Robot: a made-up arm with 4 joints.
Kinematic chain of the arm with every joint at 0, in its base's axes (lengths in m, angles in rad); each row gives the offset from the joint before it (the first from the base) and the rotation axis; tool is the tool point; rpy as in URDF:
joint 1: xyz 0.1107 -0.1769 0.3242 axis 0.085 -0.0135 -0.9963
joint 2: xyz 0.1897 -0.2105 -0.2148 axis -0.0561 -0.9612 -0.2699
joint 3: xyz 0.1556 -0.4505 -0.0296 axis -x
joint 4: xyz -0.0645 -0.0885 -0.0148 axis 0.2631 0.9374 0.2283
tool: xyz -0.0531 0.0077 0.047 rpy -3.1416 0 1.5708
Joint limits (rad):
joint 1: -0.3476..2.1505
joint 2: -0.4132..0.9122
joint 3: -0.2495..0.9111
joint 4: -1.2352..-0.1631
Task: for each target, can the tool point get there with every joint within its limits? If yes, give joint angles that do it. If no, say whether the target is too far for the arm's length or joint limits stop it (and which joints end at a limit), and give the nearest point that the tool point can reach.
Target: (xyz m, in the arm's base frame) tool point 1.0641 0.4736 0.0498
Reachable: no: too far | nearest point 0.6119 -0.7283 0.1343 | short by 1.287 m
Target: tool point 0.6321 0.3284 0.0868
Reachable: no: joint limits stop it (at a limit: joint 1, joint 2, joint 3, joint 4) | nearest point 0.6119 -0.7283 0.1343 | short by 1.058 m
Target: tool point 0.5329 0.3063 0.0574
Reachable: no: joint limits stop it (at a limit: joint 1, joint 2, joint 3, joint 4) | nearest point -0.4577 0.1499 0.0684 | short by 1.003 m
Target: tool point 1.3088 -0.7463 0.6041
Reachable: no: too far | nearest point 0.6131 -0.7322 0.1326 | short by 0.841 m
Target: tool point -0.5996 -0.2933 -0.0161
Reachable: yes | joints 1.6586 0.1433 -0.1579 -0.6126
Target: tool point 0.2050 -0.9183 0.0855
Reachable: yes | joints 0.0976 0.4244 0.4163 -0.9499
